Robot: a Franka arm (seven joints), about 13 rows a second.
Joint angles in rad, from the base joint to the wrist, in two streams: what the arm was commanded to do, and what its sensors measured. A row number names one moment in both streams.
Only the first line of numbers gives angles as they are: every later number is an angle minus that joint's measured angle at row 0.
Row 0, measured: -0.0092, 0.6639, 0.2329, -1.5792, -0.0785, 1.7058, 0.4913
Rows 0 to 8, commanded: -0.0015, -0.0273, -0.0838, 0.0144, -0.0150, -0.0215, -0.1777; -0.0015, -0.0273, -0.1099, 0.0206, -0.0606, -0.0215, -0.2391; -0.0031, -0.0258, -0.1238, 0.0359, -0.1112, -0.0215, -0.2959; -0.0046, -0.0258, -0.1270, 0.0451, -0.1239, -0.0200, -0.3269; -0.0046, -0.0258, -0.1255, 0.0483, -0.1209, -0.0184, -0.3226; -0.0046, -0.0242, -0.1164, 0.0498, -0.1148, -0.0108, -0.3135; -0.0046, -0.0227, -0.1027, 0.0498, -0.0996, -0.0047, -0.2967; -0.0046, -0.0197, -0.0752, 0.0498, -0.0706, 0.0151, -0.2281; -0.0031, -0.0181, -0.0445, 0.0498, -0.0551, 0.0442, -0.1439
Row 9, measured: -0.0089, -0.0178, -0.0914, 0.0447, -0.0794, 0.0168, -0.2506
